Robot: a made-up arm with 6 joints. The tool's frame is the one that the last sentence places.
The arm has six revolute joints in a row. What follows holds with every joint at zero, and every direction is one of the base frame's. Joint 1 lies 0.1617 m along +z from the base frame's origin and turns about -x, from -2.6 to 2.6 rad. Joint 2 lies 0.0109 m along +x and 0.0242 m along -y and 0.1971 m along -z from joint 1 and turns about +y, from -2.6 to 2.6 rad. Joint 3 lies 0.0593 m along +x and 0.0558 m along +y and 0.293 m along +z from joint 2 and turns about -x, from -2.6 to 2.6 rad. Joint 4 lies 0.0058 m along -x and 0.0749 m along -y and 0.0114 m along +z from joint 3 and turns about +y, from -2.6 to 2.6 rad. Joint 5 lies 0.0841 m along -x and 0.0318 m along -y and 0.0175 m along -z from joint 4 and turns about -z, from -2.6 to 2.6 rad. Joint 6 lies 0.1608 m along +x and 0.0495 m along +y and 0.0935 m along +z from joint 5 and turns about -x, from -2.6 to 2.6 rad. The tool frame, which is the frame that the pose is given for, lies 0.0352 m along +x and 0.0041 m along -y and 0.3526 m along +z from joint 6; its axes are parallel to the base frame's.
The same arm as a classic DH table. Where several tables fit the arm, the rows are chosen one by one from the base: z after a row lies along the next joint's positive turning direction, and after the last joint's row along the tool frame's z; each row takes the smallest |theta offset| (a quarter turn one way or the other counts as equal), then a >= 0, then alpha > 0; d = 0 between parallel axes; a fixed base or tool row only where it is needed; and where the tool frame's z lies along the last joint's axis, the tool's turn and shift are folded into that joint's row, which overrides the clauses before.
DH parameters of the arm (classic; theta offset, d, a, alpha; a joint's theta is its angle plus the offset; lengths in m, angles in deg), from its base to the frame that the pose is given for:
base (fixed): -90 0.1617 0 90
joint 1: -90 -0.0109 0.1971 90
joint 2: 0 0.0316 -0.293 -90
joint 3: 0 -0.0535 -0.0114 90
joint 4: 90 -0.1067 0.0841 90
joint 5: 90 -0.076 0.0495 90
joint 6: 0 -0.196 -0.0041 90
tool (fixed): -90 0.3526 0 0
Joint limits (deg, base to tool): -148.97..148.97 -148.97..148.97 -148.97..148.97 -148.97..148.97 -148.97..148.97 -148.97..148.97

